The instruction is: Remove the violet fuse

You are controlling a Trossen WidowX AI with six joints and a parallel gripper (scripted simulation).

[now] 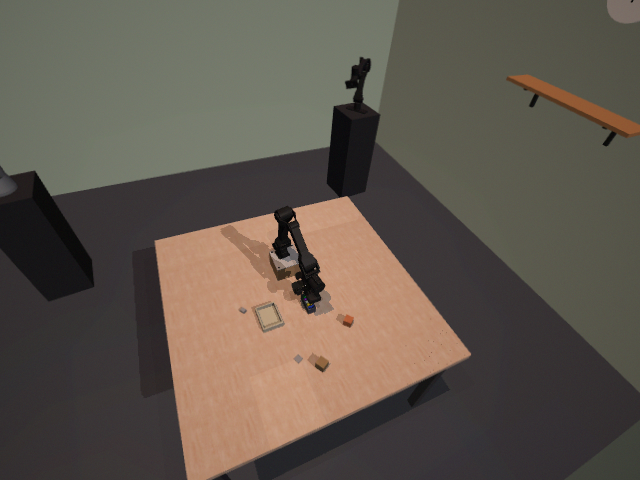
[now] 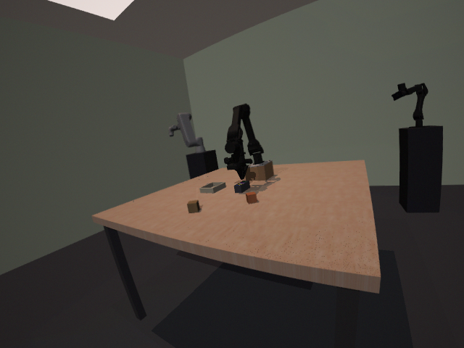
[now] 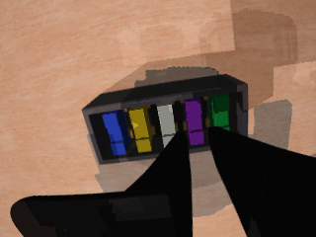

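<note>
The violet fuse is 30 mm below my gripper tip. The rest, counted from my gripper tip: tray (210 mm to the right, 50 mm below); orange cube (200 mm ahead, 130 mm to the left, 40 mm below); brown cube (330 mm ahead, 100 mm to the right, 40 mm below).
</note>
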